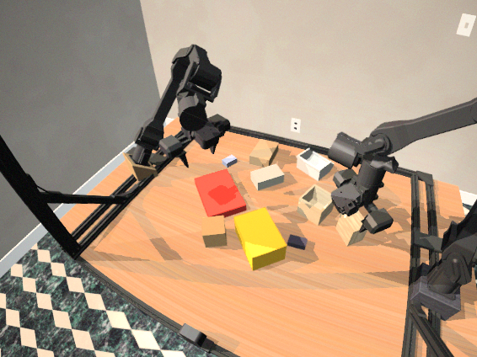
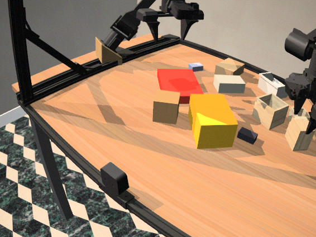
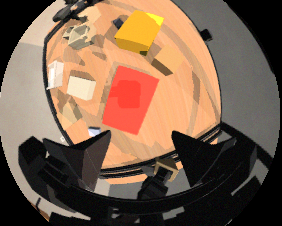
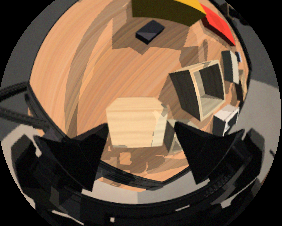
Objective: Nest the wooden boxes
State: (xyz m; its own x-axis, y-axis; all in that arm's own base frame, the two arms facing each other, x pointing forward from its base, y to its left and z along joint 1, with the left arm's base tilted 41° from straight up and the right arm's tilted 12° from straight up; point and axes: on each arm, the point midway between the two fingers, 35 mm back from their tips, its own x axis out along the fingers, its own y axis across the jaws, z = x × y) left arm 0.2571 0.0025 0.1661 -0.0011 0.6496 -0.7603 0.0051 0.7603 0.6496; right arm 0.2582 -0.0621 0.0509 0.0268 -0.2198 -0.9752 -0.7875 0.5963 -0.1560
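My right hand is 1 cm past the middle-sized wooden box and 6 cm above it. Also, from my right hand: biggest wooden box (3 cm ahead, 11 cm to the left, 8 cm below); then dark block (9 cm behind, 11 cm to the left, 9 cm below); then smallest wooden box (9 cm ahead, 3 cm to the left, 8 cm below).
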